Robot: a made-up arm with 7 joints. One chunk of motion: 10 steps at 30 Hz.
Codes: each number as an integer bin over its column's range. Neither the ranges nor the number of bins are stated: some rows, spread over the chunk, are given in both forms.
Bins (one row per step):
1: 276 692 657 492 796 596
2: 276 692 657 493 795 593
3: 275 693 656 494 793 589
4: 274 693 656 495 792 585
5: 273 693 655 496 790 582
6: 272 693 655 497 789 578
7: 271 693 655 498 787 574
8: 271 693 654 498 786 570
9: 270 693 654 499 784 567
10: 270 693 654 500 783 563
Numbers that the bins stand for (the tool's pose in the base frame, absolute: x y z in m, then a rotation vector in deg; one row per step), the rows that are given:
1: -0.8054 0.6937 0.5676 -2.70 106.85 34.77
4: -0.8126 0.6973 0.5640 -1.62 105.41 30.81
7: -0.8234 0.6973 0.5604 -0.54 103.60 26.85
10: -0.8270 0.6973 0.5568 0.18 102.16 22.88
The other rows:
2: -0.8054 0.6937 0.5676 -2.34 106.49 33.69
3: -0.8090 0.6973 0.5640 -1.98 105.77 32.25
5: -0.8162 0.6973 0.5604 -1.26 104.68 29.73
6: -0.8198 0.6973 0.5604 -0.90 104.32 28.29
8: -0.8234 0.6973 0.5568 -0.54 103.24 25.41
9: -0.8270 0.6973 0.5568 -0.18 102.52 24.32

